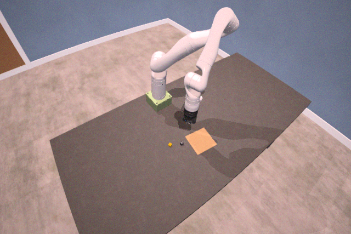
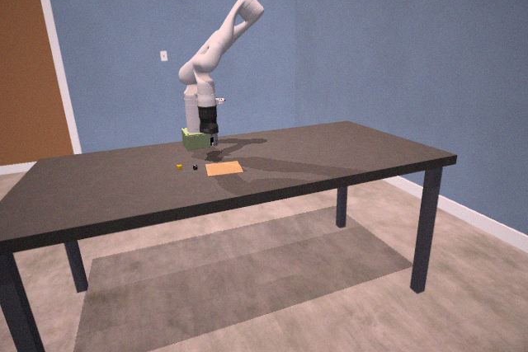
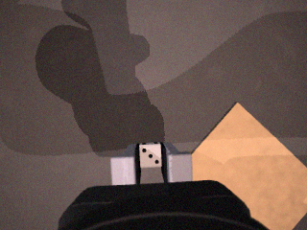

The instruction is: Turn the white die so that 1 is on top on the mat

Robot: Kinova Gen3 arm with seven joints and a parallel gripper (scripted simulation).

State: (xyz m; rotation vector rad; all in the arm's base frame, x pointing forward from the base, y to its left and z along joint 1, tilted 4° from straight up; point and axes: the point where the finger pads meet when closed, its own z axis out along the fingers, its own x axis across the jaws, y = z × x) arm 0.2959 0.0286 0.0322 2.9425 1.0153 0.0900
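My gripper is now 110 mm short of the orange mat, 10 mm to the right of it and 90 mm above it. Round my hand: white die: 10 mm below; then black die: 60 mm ahead, 100 mm to the right, 80 mm below; then yellow die: 30 mm ahead, 160 mm to the right, 80 mm below.
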